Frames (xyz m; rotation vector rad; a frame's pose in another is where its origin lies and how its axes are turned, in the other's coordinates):
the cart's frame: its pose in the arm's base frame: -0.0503 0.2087 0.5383 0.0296 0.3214 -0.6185
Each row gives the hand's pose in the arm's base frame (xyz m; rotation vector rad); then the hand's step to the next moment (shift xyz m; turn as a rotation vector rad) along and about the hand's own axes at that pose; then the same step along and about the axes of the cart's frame.
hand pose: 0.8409 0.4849 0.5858 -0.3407 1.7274 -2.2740
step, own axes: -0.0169 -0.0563 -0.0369 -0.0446 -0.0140 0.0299
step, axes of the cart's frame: -0.0442 0.0404 0.0352 0.0375 0.0215 0.0348
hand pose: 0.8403 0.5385 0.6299 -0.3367 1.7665 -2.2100
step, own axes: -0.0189 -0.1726 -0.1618 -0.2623 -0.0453 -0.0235
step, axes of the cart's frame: -0.1889 0.1142 0.0873 0.0943 0.2340 0.0879
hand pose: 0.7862 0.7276 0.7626 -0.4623 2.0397 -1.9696
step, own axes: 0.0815 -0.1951 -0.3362 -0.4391 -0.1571 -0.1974
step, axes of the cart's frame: -0.3714 0.0888 0.1093 0.0044 0.4671 0.1956
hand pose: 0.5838 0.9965 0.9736 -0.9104 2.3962 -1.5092
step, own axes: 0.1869 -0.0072 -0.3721 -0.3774 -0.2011 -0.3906
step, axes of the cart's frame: -0.4024 -0.0517 0.0941 -0.1837 0.4706 0.2834
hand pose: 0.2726 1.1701 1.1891 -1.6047 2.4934 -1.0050
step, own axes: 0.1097 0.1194 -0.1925 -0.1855 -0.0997 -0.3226
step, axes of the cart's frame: -0.2250 -0.0993 0.0536 -0.1925 0.2530 0.2177
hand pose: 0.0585 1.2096 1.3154 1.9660 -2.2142 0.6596
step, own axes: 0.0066 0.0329 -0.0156 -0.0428 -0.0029 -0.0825
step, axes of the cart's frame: -0.0314 -0.0194 -0.0027 -0.0638 0.0498 0.0458
